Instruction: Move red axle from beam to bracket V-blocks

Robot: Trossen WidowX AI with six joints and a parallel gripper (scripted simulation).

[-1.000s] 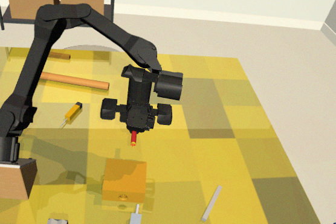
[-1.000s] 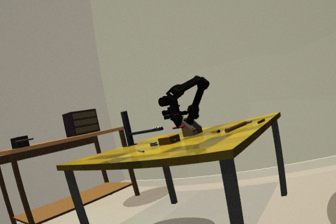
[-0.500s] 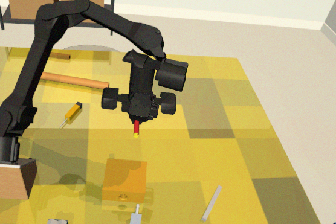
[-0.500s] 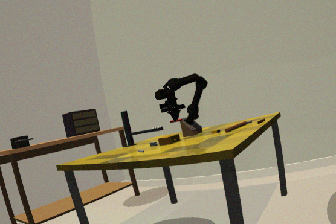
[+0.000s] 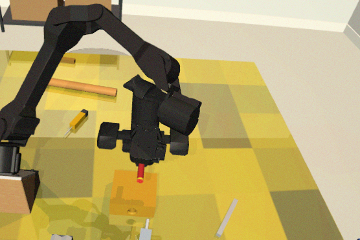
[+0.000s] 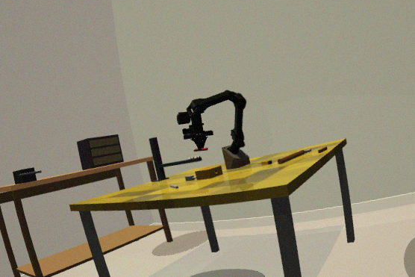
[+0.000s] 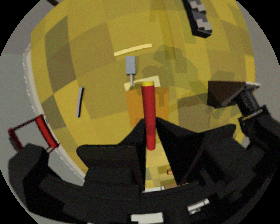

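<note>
Now: the orange beam 130 mm below my gripper tip, 10 mm to the left of it and 10 mm behind it. Also, from my gripper tip: brown stick: 610 mm to the left, 260 mm behind, 150 mm below; then yellow screwdriver: 280 mm to the left, 180 mm behind, 150 mm below.
</note>
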